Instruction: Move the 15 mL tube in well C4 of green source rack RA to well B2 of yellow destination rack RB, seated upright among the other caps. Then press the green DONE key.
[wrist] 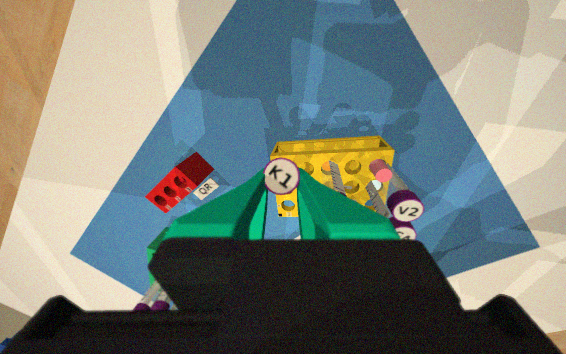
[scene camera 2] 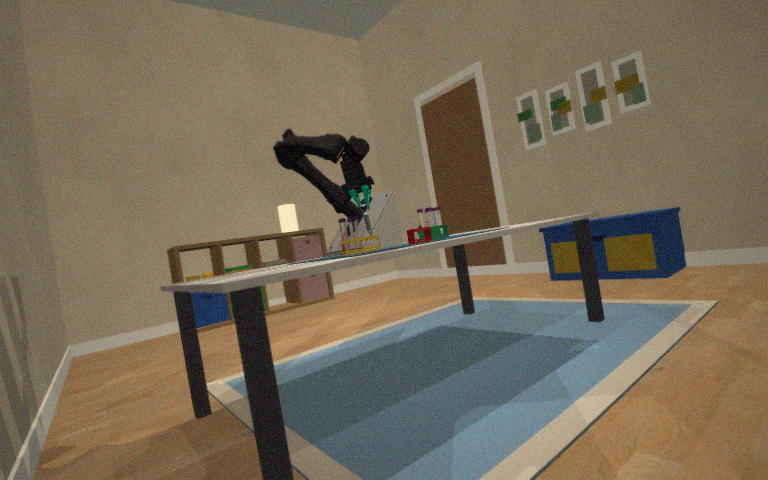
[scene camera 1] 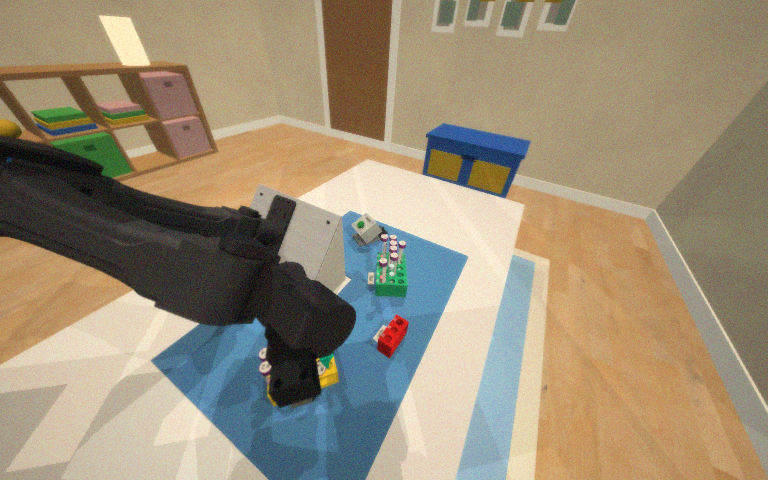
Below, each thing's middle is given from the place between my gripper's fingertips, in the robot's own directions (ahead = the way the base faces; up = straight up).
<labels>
Right now my hand is 490 mm to the right of the grey box with green button (scene camera 1: 368,231), 200 mm past it and 90 mm above it.
</labels>
